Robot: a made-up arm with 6 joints.
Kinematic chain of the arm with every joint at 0, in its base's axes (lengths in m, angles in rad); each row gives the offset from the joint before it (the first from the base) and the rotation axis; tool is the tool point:
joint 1: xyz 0 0 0.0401 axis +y
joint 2: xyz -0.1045 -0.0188 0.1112 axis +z
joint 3: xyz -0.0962 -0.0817 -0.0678 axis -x
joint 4: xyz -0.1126 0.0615 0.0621 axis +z
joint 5: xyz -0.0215 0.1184 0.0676 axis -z
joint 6: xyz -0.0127 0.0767 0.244 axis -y
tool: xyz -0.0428 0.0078 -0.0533
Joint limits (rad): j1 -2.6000..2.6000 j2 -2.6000..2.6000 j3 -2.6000..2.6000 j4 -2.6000..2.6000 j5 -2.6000..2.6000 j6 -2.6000..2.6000
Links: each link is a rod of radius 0.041 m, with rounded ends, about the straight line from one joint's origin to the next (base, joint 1, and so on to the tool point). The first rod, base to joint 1, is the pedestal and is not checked.
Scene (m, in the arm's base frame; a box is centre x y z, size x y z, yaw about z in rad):
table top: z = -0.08
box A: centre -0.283 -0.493 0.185 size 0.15 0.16 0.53 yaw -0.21
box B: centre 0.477 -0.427 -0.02 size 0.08 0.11 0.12 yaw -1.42
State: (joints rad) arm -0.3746 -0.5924 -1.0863 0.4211 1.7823 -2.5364
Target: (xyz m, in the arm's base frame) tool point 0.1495 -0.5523 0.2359
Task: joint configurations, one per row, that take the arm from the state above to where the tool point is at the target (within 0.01 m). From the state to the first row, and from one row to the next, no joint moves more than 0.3 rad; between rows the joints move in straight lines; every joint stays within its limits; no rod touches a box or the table.
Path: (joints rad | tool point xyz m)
1: -0.2347 -0.4655 -0.9923 0.5745 1.9308 -2.4782 | -0.5408 -0.2405 0.3578
2: -0.0948 -0.3386 -0.8982 0.7280 2.0793 -2.4199 | -0.4641 -0.2478 0.4493
3: 0.1957 -0.2108 -1.0435 0.6046 1.9154 -2.5100 | -0.3036 -0.3398 0.5278
4: 0.4862 -0.0831 -1.1888 0.4811 1.7516 -2.6000 | -0.1249 -0.4229 0.5353
5: 0.4559 0.1636 -1.3174 0.4464 1.7352 -2.5548 | -0.0551 -0.5072 0.4424
6: 0.4256 0.4103 -1.4460 0.4116 1.7189 -2.5096 | 0.0403 -0.5524 0.3398
7: 0.3953 0.6569 -1.5746 0.3769 1.7025 -2.4644 | 0.1495 -0.5523 0.2359

